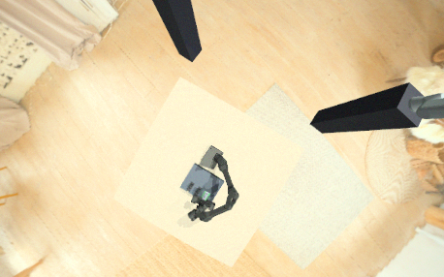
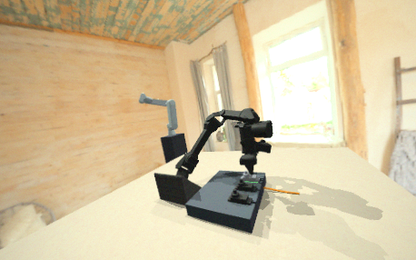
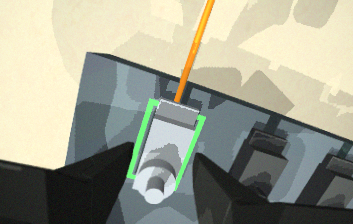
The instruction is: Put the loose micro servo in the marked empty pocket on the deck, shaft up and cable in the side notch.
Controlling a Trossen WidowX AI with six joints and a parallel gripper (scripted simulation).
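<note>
Now: the robot deck 120 mm behind my gripper tip, 80 mm to the right of it and 60 mm below it.
</note>
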